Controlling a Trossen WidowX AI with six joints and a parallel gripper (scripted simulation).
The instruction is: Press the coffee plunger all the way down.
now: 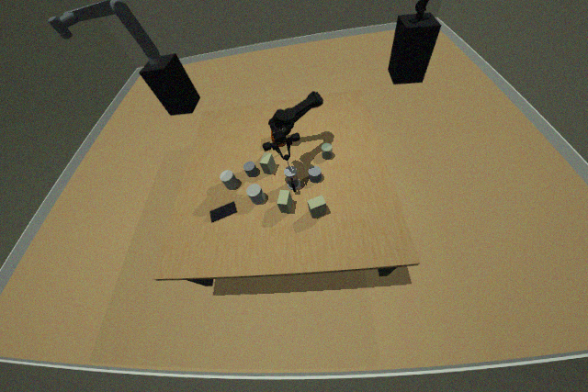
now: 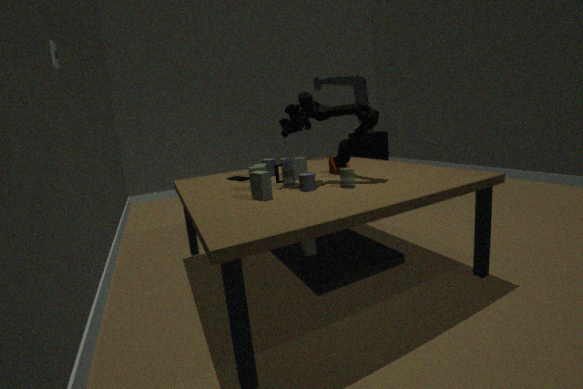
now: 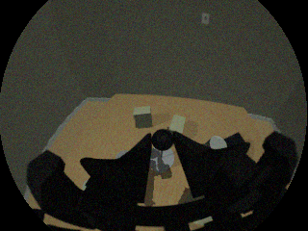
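Right now the coffee press is 1 cm ahead of my gripper tip and 13 cm below it. The rest, counted from my gripper tip: flat black slab (17 cm ahead, 40 cm to the right, 25 cm below).
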